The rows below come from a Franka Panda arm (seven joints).
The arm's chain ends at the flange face. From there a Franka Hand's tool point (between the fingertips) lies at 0.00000 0.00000 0.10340 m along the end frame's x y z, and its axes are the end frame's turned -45 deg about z.
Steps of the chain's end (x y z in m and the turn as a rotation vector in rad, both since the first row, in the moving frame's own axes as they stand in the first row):
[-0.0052 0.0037 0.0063 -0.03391 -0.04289 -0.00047]
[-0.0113 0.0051 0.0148 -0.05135 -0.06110 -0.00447]
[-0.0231 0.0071 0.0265 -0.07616 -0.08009 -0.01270]
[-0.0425 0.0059 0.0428 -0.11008 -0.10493 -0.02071]
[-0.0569 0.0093 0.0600 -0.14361 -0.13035 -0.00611]
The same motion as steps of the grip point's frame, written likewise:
[-0.0119 -0.0017 0.0061 0.00635 -0.05431 -0.00047]
[-0.0198 -0.0051 0.0145 0.00689 -0.07951 -0.00447]
[-0.0328 -0.0115 0.0259 0.00278 -0.11049 -0.01270]
[-0.0499 -0.0253 0.0416 -0.00364 -0.15204 -0.02071]
[-0.0667 -0.0326 0.0581 -0.00938 -0.19372 -0.00611]

